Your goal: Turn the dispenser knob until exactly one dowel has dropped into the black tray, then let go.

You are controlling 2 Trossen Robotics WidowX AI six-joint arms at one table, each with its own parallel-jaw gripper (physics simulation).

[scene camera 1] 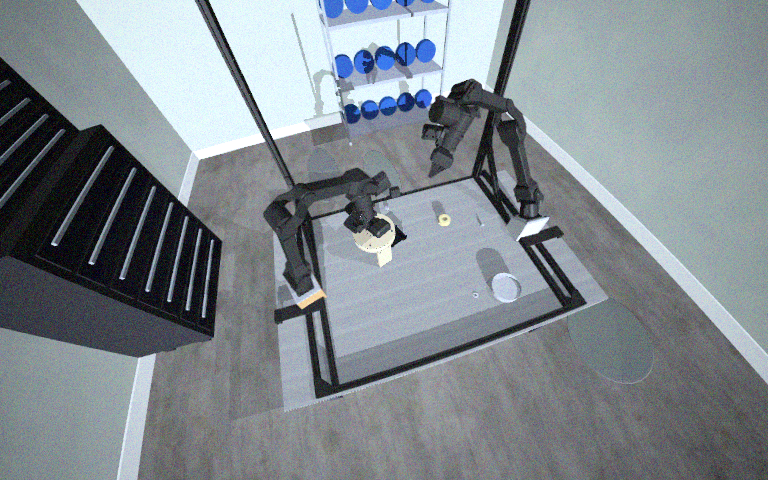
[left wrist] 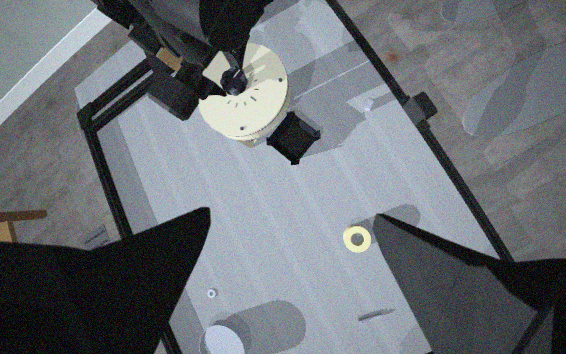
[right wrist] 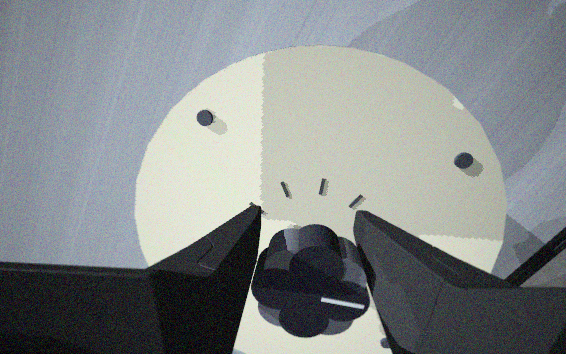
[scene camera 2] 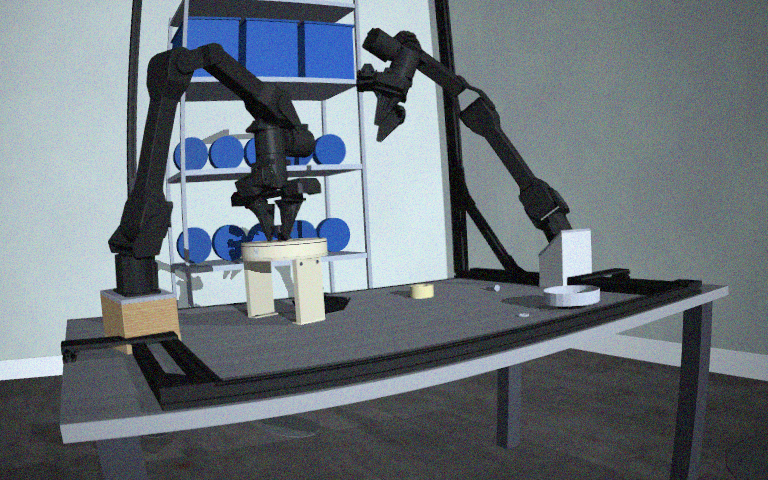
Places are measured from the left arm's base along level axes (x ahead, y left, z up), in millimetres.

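Where they show: left gripper, fingertip midpoint: (scene camera 1: 431,170) (left wrist: 293,218) (scene camera 2: 377,133); right gripper, fingertip midpoint: (scene camera 1: 370,232) (right wrist: 307,218) (scene camera 2: 278,239); left arm's base at its link origin: (scene camera 1: 529,216) (scene camera 2: 563,241); right arm's base at its link origin: (scene camera 1: 302,285) (scene camera 2: 136,291).
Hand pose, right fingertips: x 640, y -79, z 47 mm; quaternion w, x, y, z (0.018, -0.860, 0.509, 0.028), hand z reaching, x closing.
Things, the pixels of their top centre, and the offset from my right fingertips.
- dispenser at its top centre: (right wrist: 308,247) (left wrist: 239,87) (scene camera 2: 283,239) (scene camera 1: 373,229) dx -13, dy -9, dz -1 mm
- black tray at its top centre: (scene camera 2: 321,299) (left wrist: 292,137) (scene camera 1: 393,235) dx -95, dy -44, dz -123 mm
- pale yellow ring at its top centre: (left wrist: 357,239) (scene camera 2: 421,285) (scene camera 1: 444,218) dx -337, dy -65, dz -122 mm
- white round dish at its top centre: (scene camera 2: 571,289) (left wrist: 221,350) (scene camera 1: 506,286) dx -435, dy +303, dz -115 mm
- small white ring at its top centre: (scene camera 2: 523,314) (scene camera 1: 475,295) dx -322, dy +293, dz -145 mm
The dispenser (scene camera 1: 374,243) (scene camera 2: 308,250) (left wrist: 265,102) (right wrist: 200,170) is a cream round drum on legs, with dark dots and short marks on its top. Its dark lobed knob (left wrist: 234,80) (right wrist: 310,280) has a white line. My right gripper (scene camera 2: 276,237) (right wrist: 307,218) points down from above and is shut on the knob, one finger on each side. The black tray (scene camera 1: 400,235) (scene camera 2: 338,304) (left wrist: 293,139) lies on the table against the dispenser's side; no dowel can be made out in its dark inside. My left gripper (scene camera 1: 433,171) (scene camera 2: 390,129) (left wrist: 293,218) is open and empty, high above the table.
A pale yellow ring (scene camera 1: 440,221) (scene camera 2: 421,292) (left wrist: 347,241) lies right of the tray in scene camera 1. A white round dish (scene camera 1: 505,287) (scene camera 2: 572,298) (left wrist: 224,341) and a small white ring (scene camera 1: 475,294) (scene camera 2: 523,314) are nearer the front right. Dark rails edge the table.
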